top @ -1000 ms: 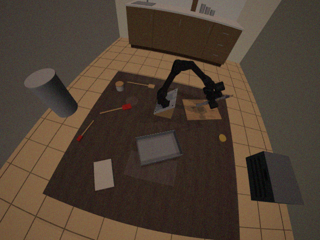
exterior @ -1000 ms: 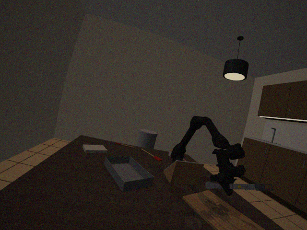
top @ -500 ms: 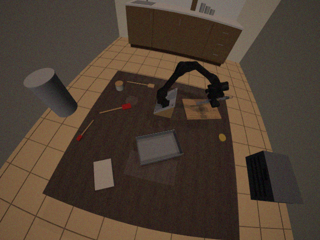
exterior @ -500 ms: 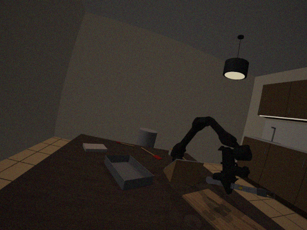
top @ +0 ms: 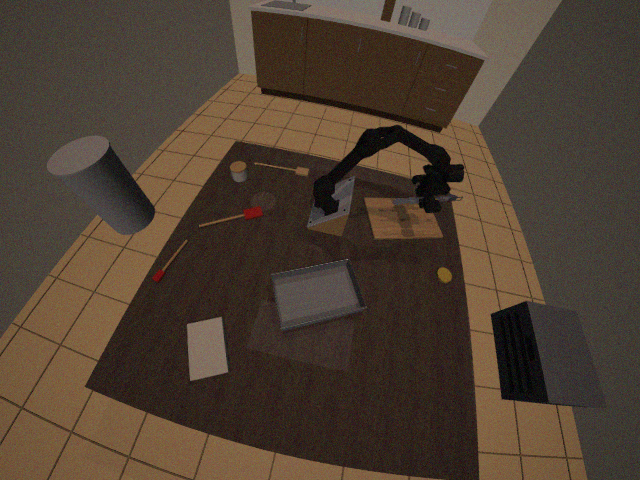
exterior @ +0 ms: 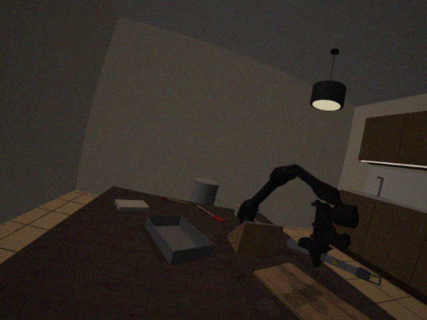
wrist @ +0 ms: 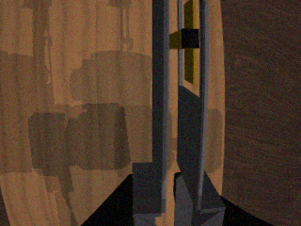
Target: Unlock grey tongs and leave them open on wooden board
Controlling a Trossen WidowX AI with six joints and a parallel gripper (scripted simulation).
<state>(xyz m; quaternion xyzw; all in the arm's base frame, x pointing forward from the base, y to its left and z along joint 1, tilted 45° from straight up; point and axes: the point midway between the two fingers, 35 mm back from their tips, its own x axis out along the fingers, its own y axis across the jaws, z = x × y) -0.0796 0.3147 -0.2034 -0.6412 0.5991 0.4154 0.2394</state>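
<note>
Right now the wooden board is 14 cm below my gripper tip, 4 cm behind it and 2 cm to the right of it. From my gripper tip the other things lie so: yellow lock piece 5 cm to the left, 5 cm above, 1 cm behind; small jar 86 cm to the right, 11 cm below, 10 cm behind; grey roasting tin 43 cm ahead, 37 cm to the right, 12 cm below.
</note>
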